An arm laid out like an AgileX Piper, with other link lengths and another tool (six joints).
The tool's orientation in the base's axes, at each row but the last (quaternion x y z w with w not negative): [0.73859, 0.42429, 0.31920, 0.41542]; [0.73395, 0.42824, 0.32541, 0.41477]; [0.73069, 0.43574, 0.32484, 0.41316]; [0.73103, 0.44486, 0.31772, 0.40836]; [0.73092, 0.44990, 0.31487, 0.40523]
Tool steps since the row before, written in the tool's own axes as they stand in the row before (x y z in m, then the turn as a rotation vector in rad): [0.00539, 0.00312, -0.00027, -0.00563, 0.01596, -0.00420]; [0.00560, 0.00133, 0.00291, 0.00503, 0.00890, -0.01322]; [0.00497, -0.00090, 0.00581, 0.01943, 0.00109, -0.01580]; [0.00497, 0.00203, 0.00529, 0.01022, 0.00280, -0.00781]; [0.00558, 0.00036, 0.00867, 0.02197, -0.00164, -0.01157]
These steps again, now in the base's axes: [0.00326, 0.00398, 0.00352, -0.00015, -0.00829, 0.01534]; [0.00526, 0.00369, 0.00057, -0.00570, 0.00631, 0.01439]; [0.00655, 0.00289, -0.00283, -0.00484, 0.02235, 0.01027]; [0.00717, 0.00231, -0.00017, -0.00126, 0.01100, 0.00713]; [0.00951, 0.00232, -0.00325, -0.00148, 0.02407, 0.00614]
